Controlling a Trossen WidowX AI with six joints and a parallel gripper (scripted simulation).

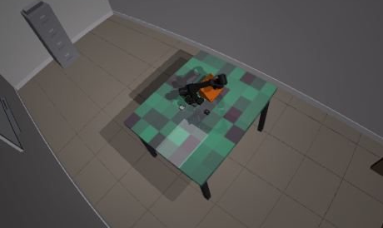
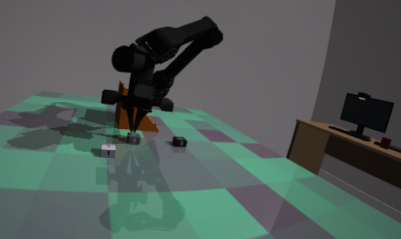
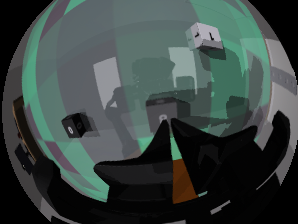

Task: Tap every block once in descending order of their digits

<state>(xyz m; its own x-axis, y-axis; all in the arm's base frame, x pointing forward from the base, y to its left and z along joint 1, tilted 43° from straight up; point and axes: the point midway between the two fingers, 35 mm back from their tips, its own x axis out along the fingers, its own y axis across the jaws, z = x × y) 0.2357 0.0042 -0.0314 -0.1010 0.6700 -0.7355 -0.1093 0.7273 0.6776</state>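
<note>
My gripper tip is 20 mm above the grey block. The rest, counted from my gripper tip: black block 10 mm behind, 140 mm to the left, 20 mm below; white block 100 mm ahead, 60 mm to the right, 20 mm below.
</note>
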